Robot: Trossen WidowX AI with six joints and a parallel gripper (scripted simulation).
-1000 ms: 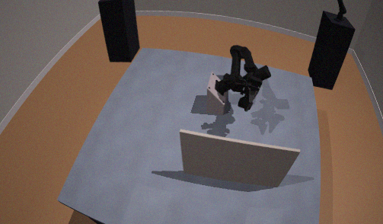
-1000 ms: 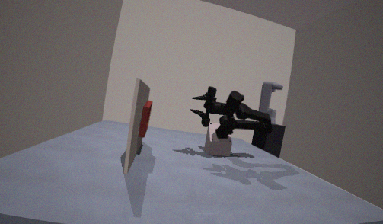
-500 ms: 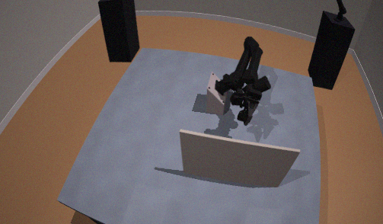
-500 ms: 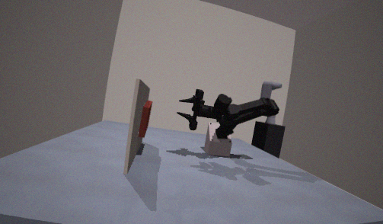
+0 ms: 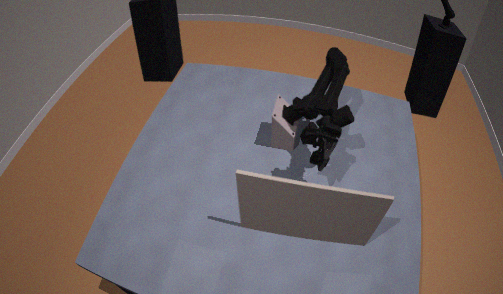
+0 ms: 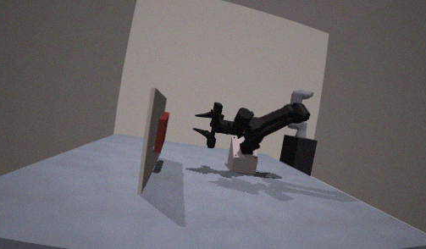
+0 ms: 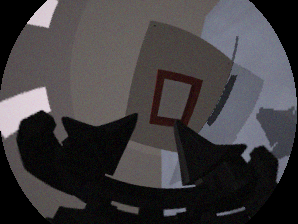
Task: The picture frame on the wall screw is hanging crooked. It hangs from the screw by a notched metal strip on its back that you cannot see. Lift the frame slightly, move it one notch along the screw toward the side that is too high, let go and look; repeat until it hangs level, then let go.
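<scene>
The picture frame is 130 mm ahead of my gripper tip, 20 mm to the right of it and 50 mm below it. Round my gripper tip: wall panel: 140 mm ahead, 10 mm to the right, 70 mm below.
</scene>
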